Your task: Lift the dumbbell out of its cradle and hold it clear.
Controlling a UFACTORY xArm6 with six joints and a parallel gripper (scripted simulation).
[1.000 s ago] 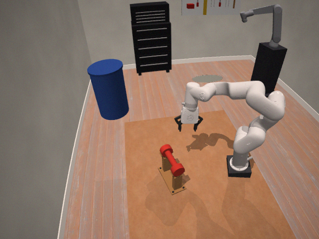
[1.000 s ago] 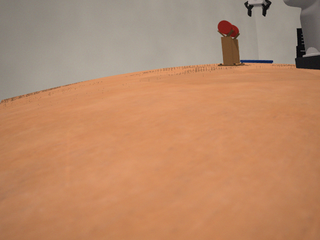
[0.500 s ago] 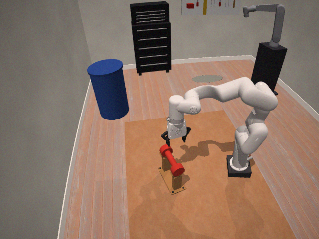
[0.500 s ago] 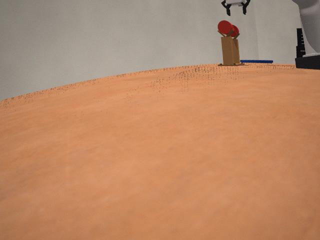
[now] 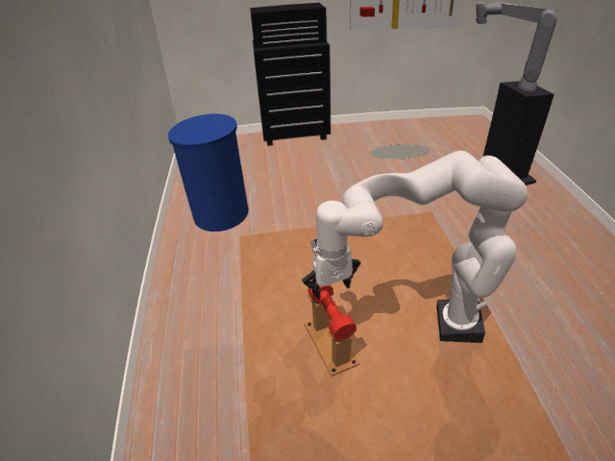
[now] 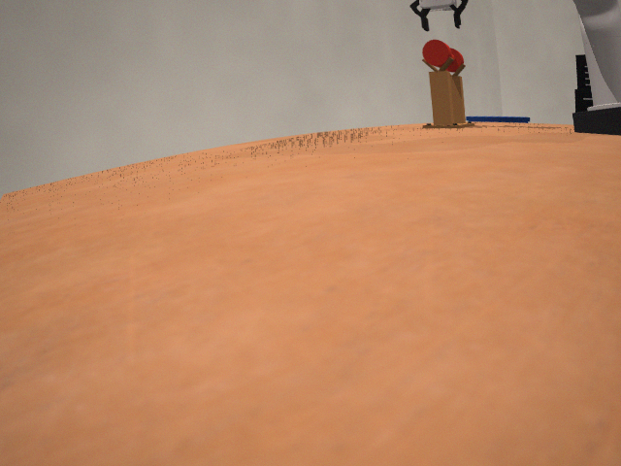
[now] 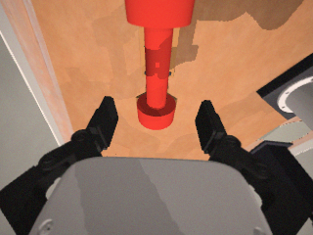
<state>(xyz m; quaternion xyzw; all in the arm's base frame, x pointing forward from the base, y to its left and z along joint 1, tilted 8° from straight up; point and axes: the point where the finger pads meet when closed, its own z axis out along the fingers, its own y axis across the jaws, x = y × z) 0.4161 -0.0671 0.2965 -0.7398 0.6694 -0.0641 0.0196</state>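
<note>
Now: the red dumbbell 9 cm below my hand. Round my hand: wooden cradle: 21 cm below.
</note>
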